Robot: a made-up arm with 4 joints.
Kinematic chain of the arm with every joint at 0, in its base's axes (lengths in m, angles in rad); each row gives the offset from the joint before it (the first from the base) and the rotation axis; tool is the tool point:
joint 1: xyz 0 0 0.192 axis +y
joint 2: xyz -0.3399 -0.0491 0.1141 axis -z
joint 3: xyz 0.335 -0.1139 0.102 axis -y
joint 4: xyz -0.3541 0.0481 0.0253 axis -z
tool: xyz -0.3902 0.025 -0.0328
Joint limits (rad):
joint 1: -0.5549..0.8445
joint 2: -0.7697..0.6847
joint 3: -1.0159..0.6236
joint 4: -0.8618..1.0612
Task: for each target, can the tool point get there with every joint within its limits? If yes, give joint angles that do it. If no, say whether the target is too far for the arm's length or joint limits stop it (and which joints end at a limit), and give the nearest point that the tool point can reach.
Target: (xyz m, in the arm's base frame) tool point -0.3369 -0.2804 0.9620
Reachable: yes | joints 0.3015 -0.2754 -0.6197 -0.3213
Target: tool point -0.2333 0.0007 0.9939
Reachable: yes | joints 0.5618 -0.6176 -0.5728 0.7029
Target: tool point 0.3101 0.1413 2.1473
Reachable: no: too far | nearest point 0.1504 -0.0965 1.1402 | short by 1.047 m
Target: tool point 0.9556 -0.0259 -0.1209
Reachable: no: joint limits stop it (at a limit: joint 1, joint 2, joint 3, joint 4) | nearest point 0.4129 0.1395 0.7154 | short by 1.011 m
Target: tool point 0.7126 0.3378 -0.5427
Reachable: no: joint limits stop it (at a limit: joint 1, joint 2, joint 3) | nearest point -0.1654 0.2304 -0.0549 | short by 1.010 m
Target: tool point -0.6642 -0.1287 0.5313
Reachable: yes | joints 0.2498 -0.3049 0.0604 0.2112
